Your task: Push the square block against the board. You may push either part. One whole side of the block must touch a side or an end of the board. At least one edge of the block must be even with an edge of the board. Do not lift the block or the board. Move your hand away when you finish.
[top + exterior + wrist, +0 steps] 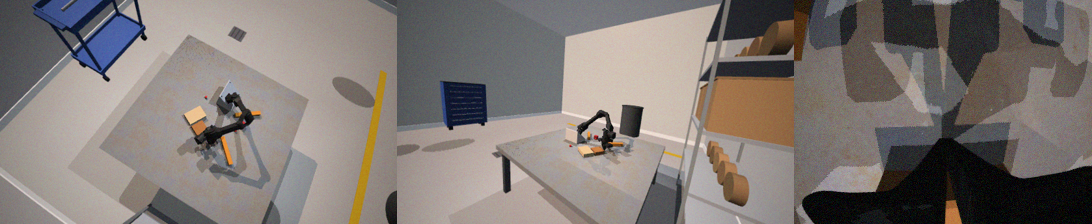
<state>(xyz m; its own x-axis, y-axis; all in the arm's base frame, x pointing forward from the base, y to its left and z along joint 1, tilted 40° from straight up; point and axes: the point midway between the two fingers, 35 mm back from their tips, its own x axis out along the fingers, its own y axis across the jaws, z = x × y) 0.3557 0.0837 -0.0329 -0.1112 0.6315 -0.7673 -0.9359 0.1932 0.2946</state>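
Right now my gripper tip is 30 mm past the orange-brown square block, 70 mm to the left of it and 10 mm below it. Round my gripper tip: pale wooden slab: 90 mm behind, 170 mm to the right, 10 mm above.
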